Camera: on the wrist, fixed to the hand. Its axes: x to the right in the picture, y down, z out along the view.
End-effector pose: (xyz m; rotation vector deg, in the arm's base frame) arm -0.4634 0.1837 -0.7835 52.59 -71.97 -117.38
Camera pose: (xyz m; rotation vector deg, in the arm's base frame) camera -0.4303 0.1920 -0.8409 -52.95 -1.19 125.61
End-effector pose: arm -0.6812 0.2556 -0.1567 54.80 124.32 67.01
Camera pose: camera -0.7199 0.2062 -0.1794 -36.32 84.12 24.58
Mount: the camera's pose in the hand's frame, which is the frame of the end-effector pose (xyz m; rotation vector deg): -0.0114 -0.0519 -0.0404 -23.05 -24.47 -89.95
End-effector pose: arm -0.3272 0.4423 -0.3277 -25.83 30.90 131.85
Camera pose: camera -0.2758 0.4496 -0.3697 -18.89 -25.06 49.98
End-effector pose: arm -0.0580 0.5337 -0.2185 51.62 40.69 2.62
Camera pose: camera -0.1033 0.5253 -0.2668 -11.99 45.47 -74.95
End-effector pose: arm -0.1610 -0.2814 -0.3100 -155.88 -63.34 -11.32
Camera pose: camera -0.2075 -0.2621 -0.2661 61.23 142.55 0.96
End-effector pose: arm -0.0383 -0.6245 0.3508 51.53 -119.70 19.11
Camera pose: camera 0.0263 -0.6352 0.3637 118.49 -62.81 -63.51
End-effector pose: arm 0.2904 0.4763 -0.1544 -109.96 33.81 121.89
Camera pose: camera 0.3499 0.5066 -0.1537 -63.58 -65.12 78.77
